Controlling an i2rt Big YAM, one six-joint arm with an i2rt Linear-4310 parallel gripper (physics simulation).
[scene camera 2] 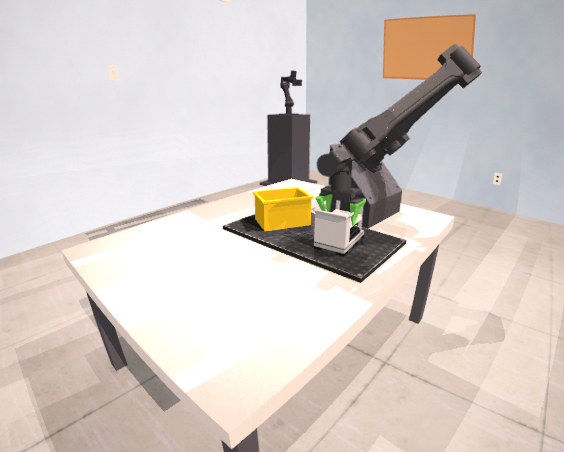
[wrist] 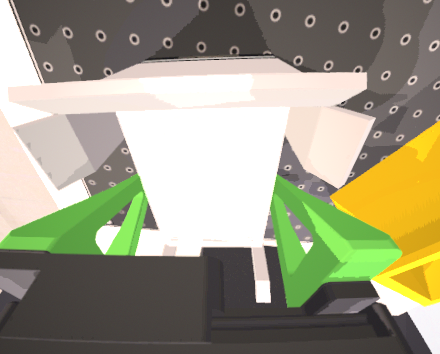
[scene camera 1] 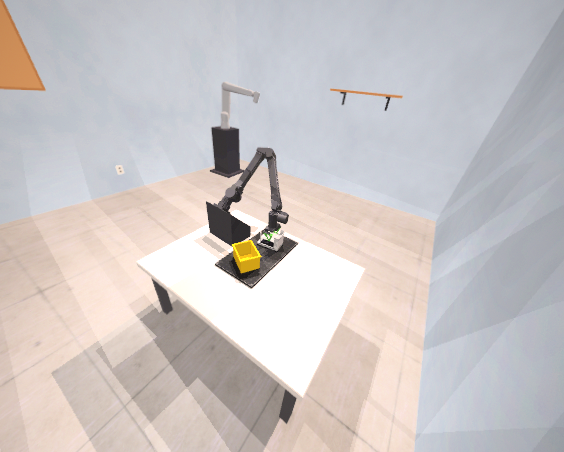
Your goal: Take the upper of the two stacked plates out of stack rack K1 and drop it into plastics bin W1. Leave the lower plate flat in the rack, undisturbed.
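Frame: origin at the arm's base, x ahead, y left, z up, level; metres.
Seen in the pictures: gripper, fingertip midpoint: (wrist: pixel 209 178) (scene camera 1: pixel 272 237); arm's base at its link origin: (scene camera 1: pixel 221 209).
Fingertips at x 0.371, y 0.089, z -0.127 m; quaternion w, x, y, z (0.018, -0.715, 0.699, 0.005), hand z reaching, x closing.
Pixels of each thing's middle, then the offset from my fingertips to it. Level surfaces: height alone.
- white plate at the middle of its body: (wrist: pixel 209 187) (scene camera 2: pixel 340 220) dx -0.002, dy +0.000, dz +0.007 m
- off-white stack rack K1 at the middle of its body: (wrist: pixel 210 181) (scene camera 2: pixel 340 224) (scene camera 1: pixel 271 238) dx -0.008, dy +0.000, dz -0.007 m
- yellow bin W1 at the middle of its body: (scene camera 2: pixel 282 208) (scene camera 1: pixel 246 256) dx -0.036, dy -0.240, dz -0.017 m
- black perforated board at the middle of its body: (wrist: pixel 311 157) (scene camera 2: pixel 312 234) (scene camera 1: pixel 260 252) dx -0.022, dy -0.108, dz -0.073 m
- white table at its surface level: dz -0.080 m
My gripper (scene camera 1: pixel 271 235) (scene camera 2: pixel 341 208) (wrist: pixel 209 178) points down over the rack, its green fingers shut on the sides of a white plate (wrist: pixel 210 150), the upper plate. In the wrist view the plate fills the space between the fingertips. The off-white stack rack K1 (scene camera 1: pixel 279 243) (scene camera 2: pixel 331 230) (wrist: pixel 200 93) stands around and below the fingers; its wall and corner guides show in the wrist view. How far the plate is above the rack floor is hard to tell. The lower plate cannot be made out. The yellow bin W1 (scene camera 1: pixel 249 264) (scene camera 2: pixel 286 215) (wrist: pixel 400 185) stands upright beside the rack, with its top open.
Rack and bin stand on a black perforated board (scene camera 1: pixel 252 281) (scene camera 2: pixel 360 272) (wrist: pixel 220 25) on the white table (scene camera 1: pixel 300 320) (scene camera 2: pixel 200 320). The arm's base has a black upright panel (scene camera 1: pixel 222 226) behind the bin. Another arm on a black pedestal (scene camera 1: pixel 226 150) (scene camera 2: pixel 288 145) stands beyond the table.
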